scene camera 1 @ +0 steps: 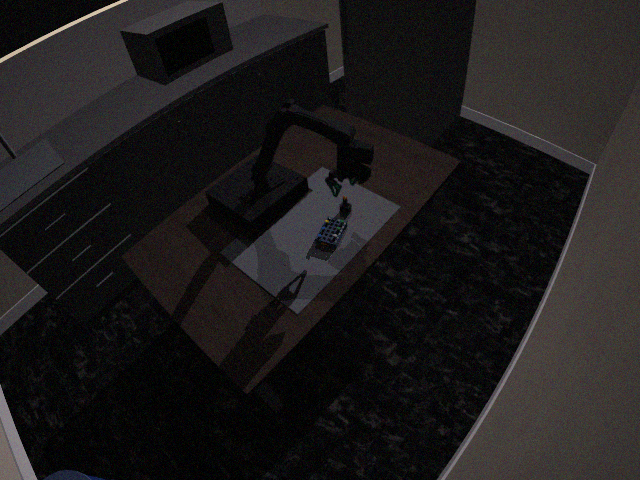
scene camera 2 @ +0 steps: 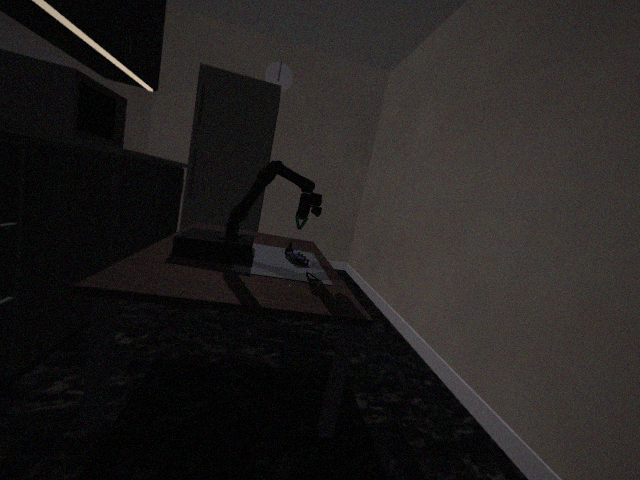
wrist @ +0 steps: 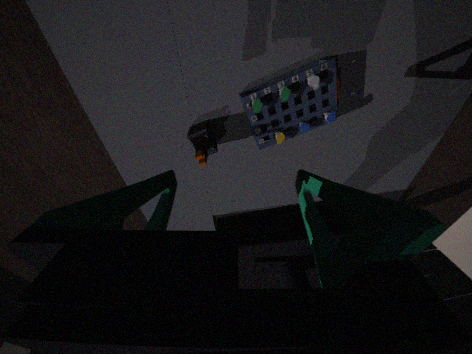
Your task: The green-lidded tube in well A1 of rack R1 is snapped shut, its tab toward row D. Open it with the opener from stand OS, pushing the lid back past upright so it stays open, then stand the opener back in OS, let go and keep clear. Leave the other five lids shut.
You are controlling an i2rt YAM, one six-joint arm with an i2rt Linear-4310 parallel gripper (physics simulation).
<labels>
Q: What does my gripper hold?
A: Nothing.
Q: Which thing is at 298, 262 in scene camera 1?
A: A grey mat.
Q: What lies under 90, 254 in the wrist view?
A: My gripper.
</labels>
